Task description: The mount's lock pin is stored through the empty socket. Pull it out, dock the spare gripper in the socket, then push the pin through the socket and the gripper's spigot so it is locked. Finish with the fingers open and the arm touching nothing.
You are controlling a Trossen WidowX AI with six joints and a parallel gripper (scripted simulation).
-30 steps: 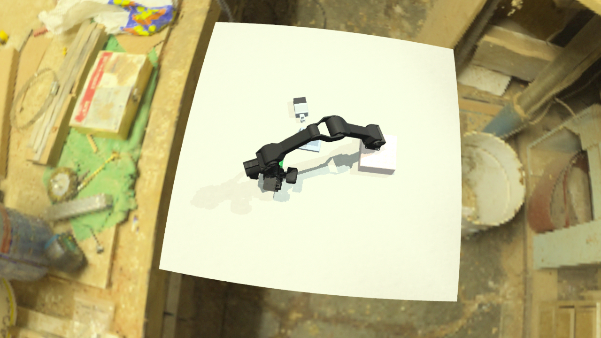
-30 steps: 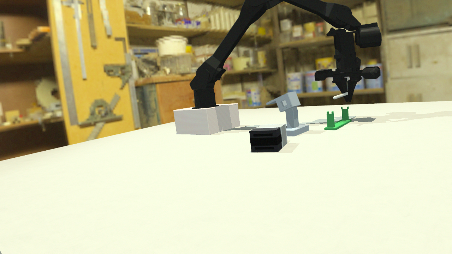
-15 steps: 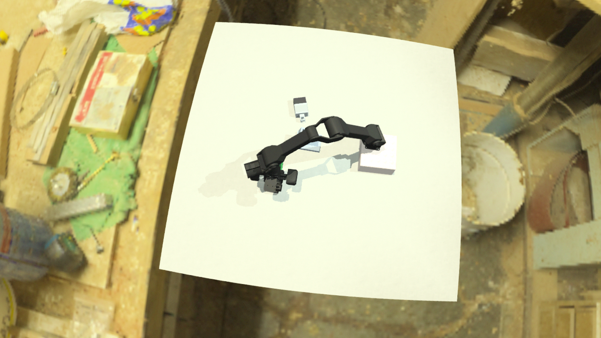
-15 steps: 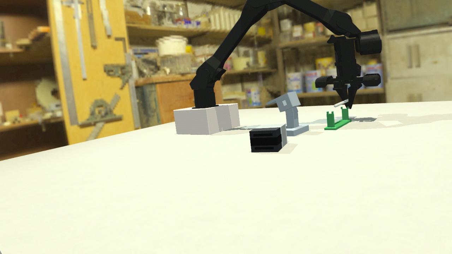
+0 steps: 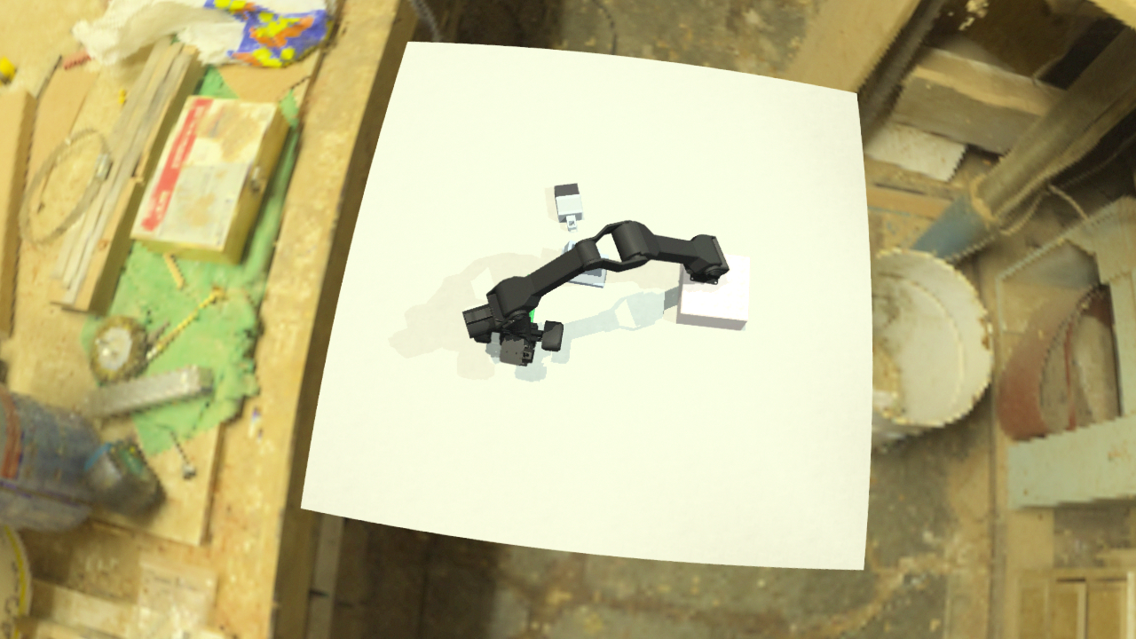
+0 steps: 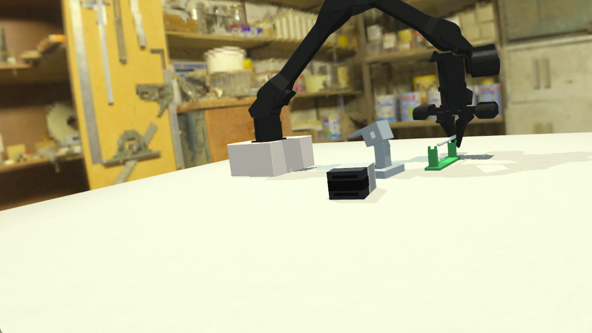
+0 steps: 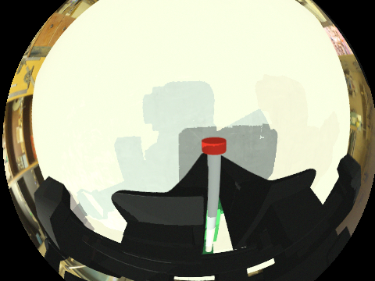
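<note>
Now: gripper tip 100 mm to the left of the green cradle and 10 mm short of it. The rest, counted from my gripper tip: spare gripper: 360 mm to the right, 50 mm behind; grey mount: 220 mm to the right, 90 mm behind, 30 mm above.
</note>
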